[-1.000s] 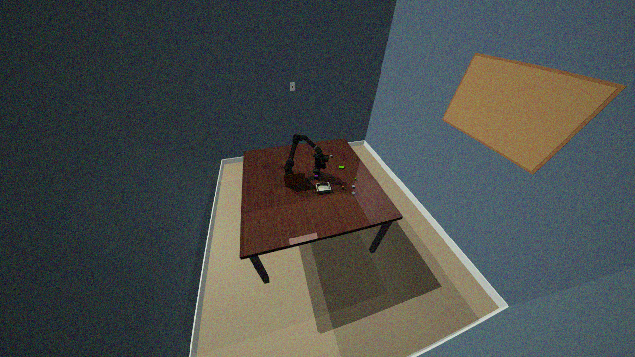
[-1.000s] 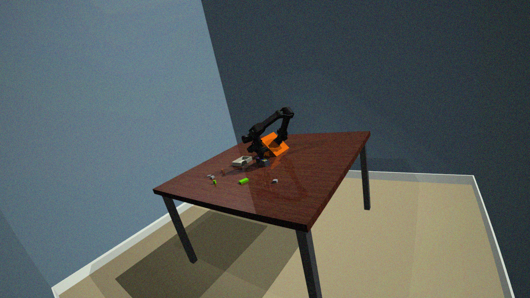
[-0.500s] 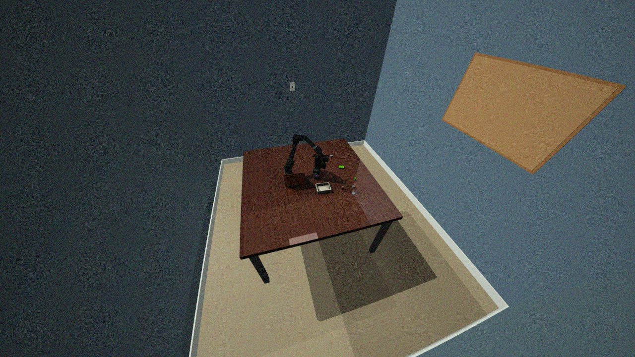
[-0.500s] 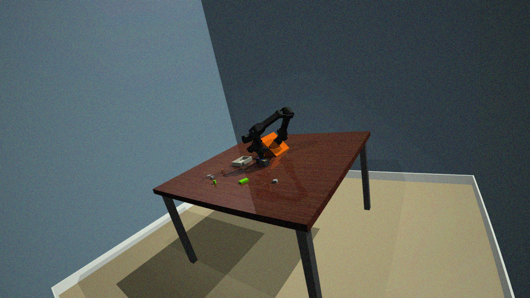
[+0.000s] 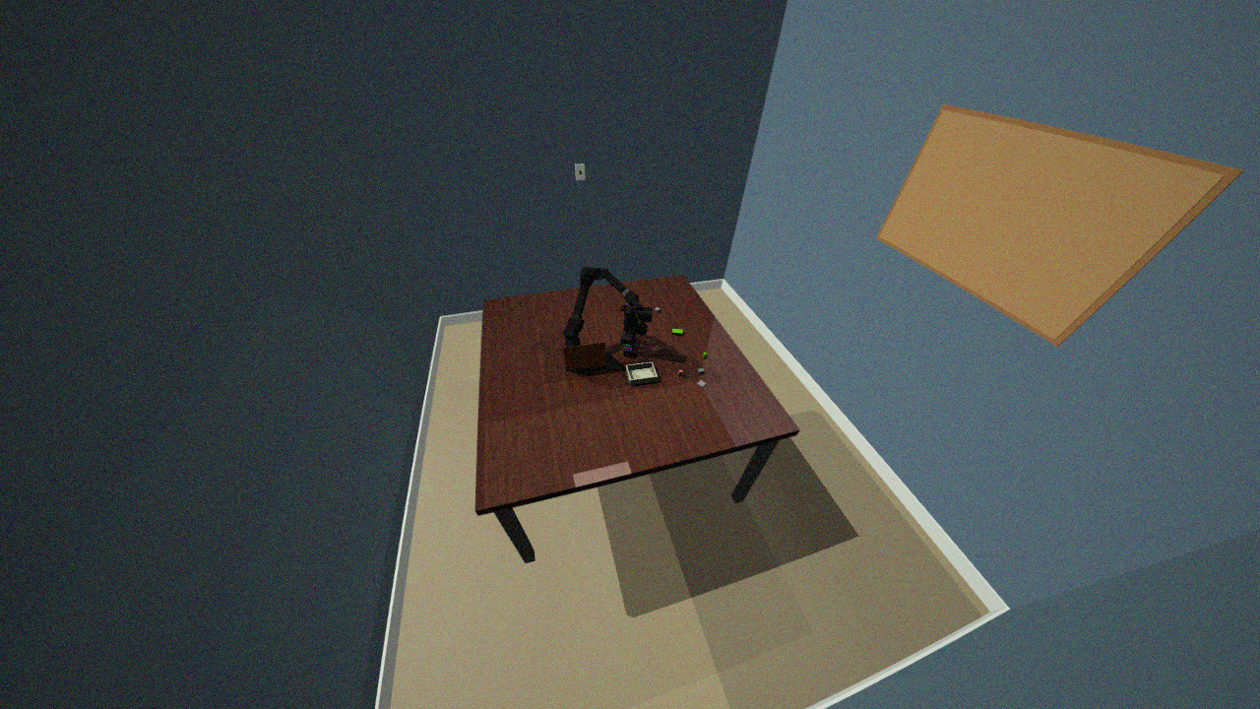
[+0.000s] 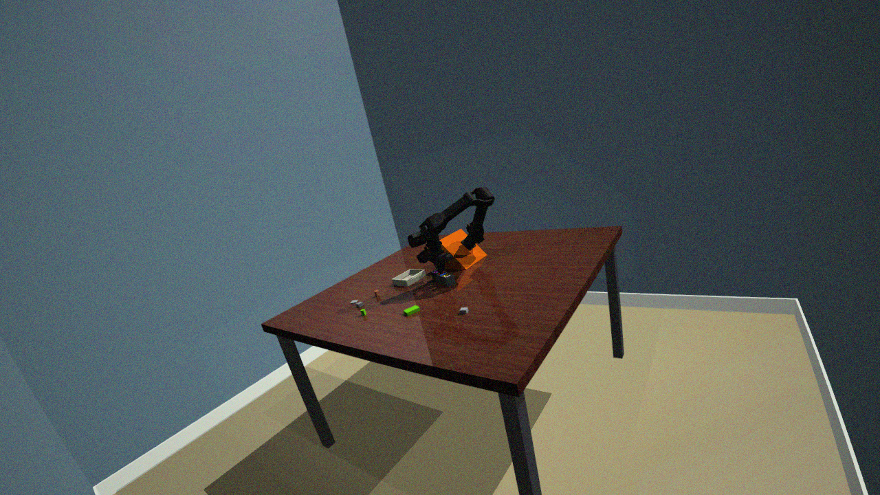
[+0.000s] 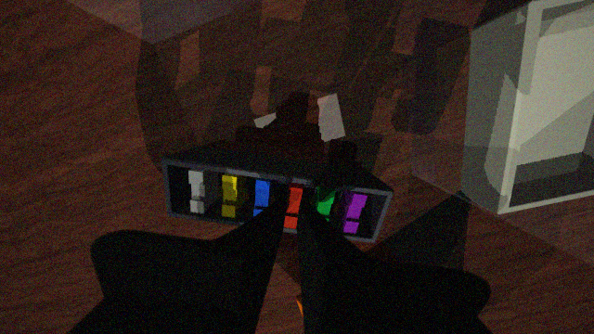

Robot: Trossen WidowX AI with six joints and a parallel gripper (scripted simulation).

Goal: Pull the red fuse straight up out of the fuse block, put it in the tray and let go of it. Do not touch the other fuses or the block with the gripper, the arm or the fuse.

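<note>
Right now my gripper tip is 20 cm to the left of the pale tray and 3 cm above it. Also, from my gripper tip: red fuse 1 cm below.
</note>
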